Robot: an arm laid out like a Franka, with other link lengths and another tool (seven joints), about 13 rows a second.
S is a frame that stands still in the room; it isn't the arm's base.
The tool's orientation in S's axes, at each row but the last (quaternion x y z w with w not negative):
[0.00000, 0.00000, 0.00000, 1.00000]
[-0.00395, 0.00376, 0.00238, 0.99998]
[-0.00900, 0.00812, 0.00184, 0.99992]
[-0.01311, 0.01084, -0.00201, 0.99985]
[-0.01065, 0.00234, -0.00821, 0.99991]
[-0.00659, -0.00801, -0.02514, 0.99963]
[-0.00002, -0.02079, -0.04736, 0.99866]
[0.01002, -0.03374, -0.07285, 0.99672]
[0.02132, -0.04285, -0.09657, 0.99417]
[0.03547, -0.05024, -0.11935, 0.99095]
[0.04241, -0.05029, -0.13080, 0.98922]
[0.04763, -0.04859, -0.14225, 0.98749]
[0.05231, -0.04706, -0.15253, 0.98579]
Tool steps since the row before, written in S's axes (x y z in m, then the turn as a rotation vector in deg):
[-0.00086, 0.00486, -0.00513, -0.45, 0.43, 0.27]
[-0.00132, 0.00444, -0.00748, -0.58, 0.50, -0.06]
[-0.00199, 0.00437, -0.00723, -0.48, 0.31, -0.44]
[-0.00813, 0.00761, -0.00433, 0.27, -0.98, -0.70]
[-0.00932, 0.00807, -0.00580, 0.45, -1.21, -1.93]
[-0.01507, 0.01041, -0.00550, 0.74, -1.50, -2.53]
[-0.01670, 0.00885, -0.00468, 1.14, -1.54, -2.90]
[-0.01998, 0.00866, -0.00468, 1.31, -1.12, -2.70]
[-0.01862, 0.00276, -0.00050, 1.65, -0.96, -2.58]
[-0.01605, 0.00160, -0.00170, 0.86, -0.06, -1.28]
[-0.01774, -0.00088, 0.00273, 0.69, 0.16, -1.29]
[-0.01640, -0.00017, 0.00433, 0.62, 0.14, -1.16]
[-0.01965, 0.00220, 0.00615, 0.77, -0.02, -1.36]
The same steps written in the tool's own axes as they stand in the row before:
[-0.00086, 0.00486, -0.00513, -0.45, 0.43, 0.27]
[-0.00124, 0.00451, -0.00745, -0.58, 0.50, -0.06]
[-0.00186, 0.00451, -0.00718, -0.47, 0.32, -0.44]
[-0.00807, 0.00769, -0.00430, 0.29, -0.96, -0.72]
[-0.00943, 0.00804, -0.00567, 0.48, -1.16, -1.95]
[-0.01566, 0.00971, -0.00512, 0.77, -1.43, -2.56]
[-0.01764, 0.00722, -0.00396, 1.16, -1.43, -2.95]
[-0.02129, 0.00556, -0.00343, 1.28, -0.99, -2.77]
[-0.01878, -0.00086, 0.00107, 1.59, -0.76, -2.68]
[-0.01605, -0.00233, -0.00005, 0.73, 0.04, -1.36]
[-0.01657, -0.00510, 0.00473, 0.51, 0.20, -1.37]
[-0.01525, -0.00423, 0.00610, 0.46, 0.18, -1.23]
[-0.01885, -0.00300, 0.00803, 0.63, 0.05, -1.43]

